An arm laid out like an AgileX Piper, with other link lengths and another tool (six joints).
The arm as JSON. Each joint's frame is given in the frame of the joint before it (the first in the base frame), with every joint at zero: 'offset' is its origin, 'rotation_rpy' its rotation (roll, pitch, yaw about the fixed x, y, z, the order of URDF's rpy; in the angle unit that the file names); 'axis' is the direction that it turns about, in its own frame. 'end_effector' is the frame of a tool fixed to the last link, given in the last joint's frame.
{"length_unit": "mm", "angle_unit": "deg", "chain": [
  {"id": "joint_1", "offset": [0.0, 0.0, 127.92], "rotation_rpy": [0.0, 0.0, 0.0], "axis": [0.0, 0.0, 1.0]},
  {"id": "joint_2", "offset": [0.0, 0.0, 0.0], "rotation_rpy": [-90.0, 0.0, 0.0], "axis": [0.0, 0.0, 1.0]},
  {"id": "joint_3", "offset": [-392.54, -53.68, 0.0], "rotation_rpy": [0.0, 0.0, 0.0], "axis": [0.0, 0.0, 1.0]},
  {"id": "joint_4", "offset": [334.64, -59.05, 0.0], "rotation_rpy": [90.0, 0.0, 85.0], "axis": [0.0, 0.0, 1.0]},
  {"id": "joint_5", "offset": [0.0, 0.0, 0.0], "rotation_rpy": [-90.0, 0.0, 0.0], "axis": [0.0, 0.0, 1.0]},
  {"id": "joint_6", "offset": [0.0, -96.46, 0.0], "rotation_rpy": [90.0, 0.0, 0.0], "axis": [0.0, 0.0, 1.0]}
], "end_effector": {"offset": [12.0, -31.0, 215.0], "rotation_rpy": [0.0, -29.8, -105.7]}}
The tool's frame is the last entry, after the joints.
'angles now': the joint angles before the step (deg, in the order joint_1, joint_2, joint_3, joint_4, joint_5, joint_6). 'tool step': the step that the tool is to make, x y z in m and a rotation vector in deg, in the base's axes. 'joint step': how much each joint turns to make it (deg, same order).
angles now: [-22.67, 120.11, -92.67, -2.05, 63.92, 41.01]
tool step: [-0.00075, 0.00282, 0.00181, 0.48, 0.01, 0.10]
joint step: [-0.01, -0.20, 0.01, 0.50, 0.38, -0.31]
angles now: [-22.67, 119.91, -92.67, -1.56, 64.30, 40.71]
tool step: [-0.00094, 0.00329, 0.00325, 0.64, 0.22, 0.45]
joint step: [0.00, -0.13, -0.36, 0.60, 0.93, -0.69]
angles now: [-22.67, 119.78, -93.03, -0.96, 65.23, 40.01]
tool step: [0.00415, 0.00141, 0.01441, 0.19, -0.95, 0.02]
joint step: [0.00, -0.79, -1.22, 0.60, 1.20, -0.25]
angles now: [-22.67, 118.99, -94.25, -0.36, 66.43, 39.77]
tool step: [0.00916, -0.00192, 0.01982, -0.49, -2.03, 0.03]
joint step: [0.00, -1.04, -1.69, 0.36, 0.67, -0.15]
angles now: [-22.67, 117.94, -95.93, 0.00, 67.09, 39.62]
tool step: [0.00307, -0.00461, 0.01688, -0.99, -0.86, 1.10]
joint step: [0.00, -0.83, -1.44, -0.49, 1.10, -0.98]
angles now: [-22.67, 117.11, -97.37, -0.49, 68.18, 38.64]
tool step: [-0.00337, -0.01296, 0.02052, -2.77, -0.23, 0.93]
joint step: [-0.01, -1.33, -1.05, -2.48, 1.08, -0.39]
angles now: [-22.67, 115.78, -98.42, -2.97, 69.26, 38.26]
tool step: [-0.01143, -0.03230, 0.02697, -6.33, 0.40, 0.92]
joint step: [-0.24, -1.97, -0.35, -6.10, 0.24, 0.00]
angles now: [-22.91, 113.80, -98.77, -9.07, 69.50, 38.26]
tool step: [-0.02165, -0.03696, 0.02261, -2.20, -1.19, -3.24]
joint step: [-3.46, -2.00, -0.13, -1.52, 0.13, -0.01]
